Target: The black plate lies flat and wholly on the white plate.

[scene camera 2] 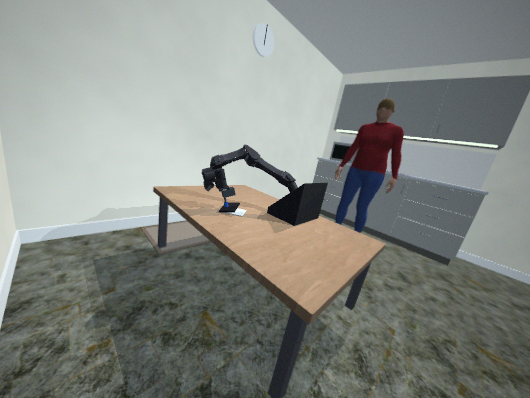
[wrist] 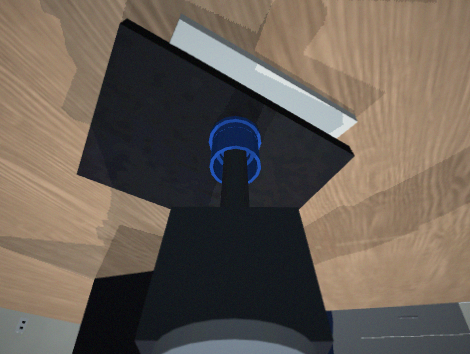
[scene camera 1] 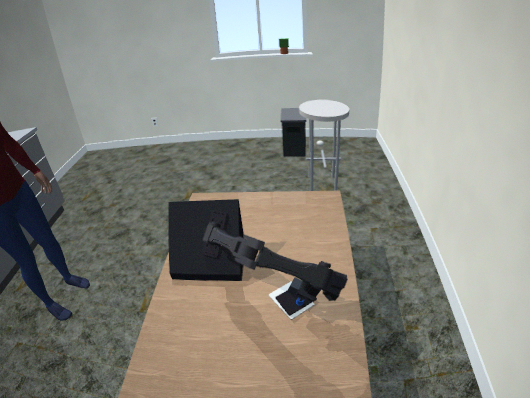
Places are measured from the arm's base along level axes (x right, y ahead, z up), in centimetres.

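Where they show: end effector, tool point: (scene camera 2: 226, 207) (wrist: 235, 133) (scene camera 1: 298, 303); arm's base, origin of the base link: (scene camera 2: 295, 194) (scene camera 1: 214, 233).
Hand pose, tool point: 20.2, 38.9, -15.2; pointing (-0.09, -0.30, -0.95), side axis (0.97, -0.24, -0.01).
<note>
Things, the pixels of their top centre, and the offset from my tool point, as dx, dy, dz. Level surfaces: height alone.
- black plate, middle of its top: (wrist: 210, 190) (scene camera 1: 296, 295) (scene camera 2: 230, 203) -1.7, -1.1, +3.2
- white plate, middle of its top: (wrist: 215, 158) (scene camera 1: 291, 299) (scene camera 2: 232, 210) -2.3, -3.3, -1.1
- wooden table, its level: dz -1.7
The black plate (scene camera 1: 287, 304) (scene camera 2: 232, 208) (wrist: 150, 110) hangs on my suction cup (scene camera 1: 300, 301) (scene camera 2: 226, 204) (wrist: 235, 135), which presses on its upper face. It looks roughly level and lies over much of the white plate (scene camera 1: 274, 295) (scene camera 2: 240, 212) (wrist: 250, 77). In the wrist view a strip of the white plate shows beyond the black plate's far edge. In scene camera 1 thin white rims show at the left and bottom. The rest of the white plate is hidden. Any gap between the two plates is too small to tell.
The wooden table (scene camera 1: 200, 345) (scene camera 2: 300, 260) carries a black wedge-shaped base (scene camera 1: 195, 245) (scene camera 2: 305, 205) that bears the arm. The table's right edge in scene camera 1 is not far from the plates. A person (scene camera 1: 20, 220) (scene camera 2: 372, 160) stands beyond the base, off the table.
</note>
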